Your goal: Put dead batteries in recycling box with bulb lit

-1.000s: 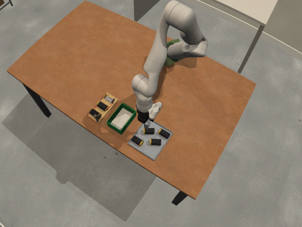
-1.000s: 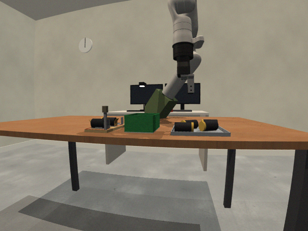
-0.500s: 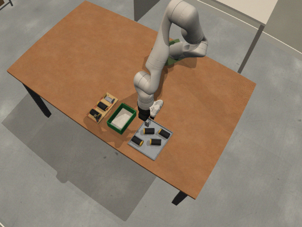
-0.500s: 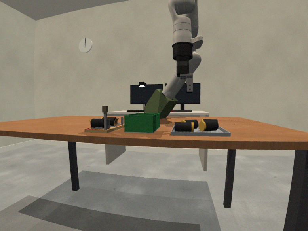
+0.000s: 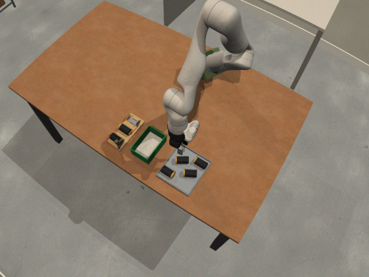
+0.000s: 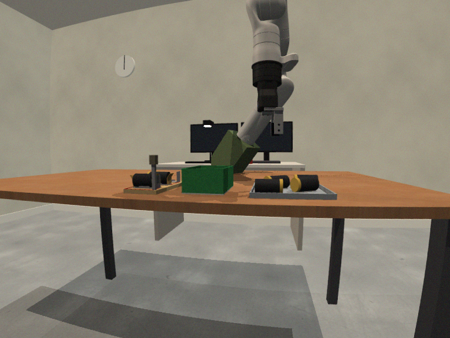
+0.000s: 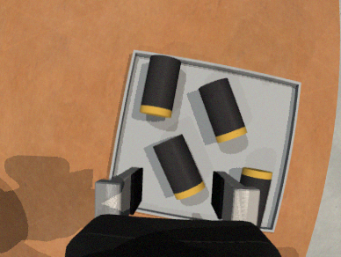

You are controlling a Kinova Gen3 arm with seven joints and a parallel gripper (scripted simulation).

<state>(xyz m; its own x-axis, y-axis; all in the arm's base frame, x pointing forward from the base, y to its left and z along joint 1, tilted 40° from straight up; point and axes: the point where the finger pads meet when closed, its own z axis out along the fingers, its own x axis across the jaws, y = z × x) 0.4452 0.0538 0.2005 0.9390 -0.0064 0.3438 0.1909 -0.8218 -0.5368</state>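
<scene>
My hand is 20 mm short of the grey tray, 30 mm to the right of it and 160 mm above it. The rest, counted from my hand: green recycling box: 40 mm ahead, 170 mm to the right, 140 mm below.
</scene>
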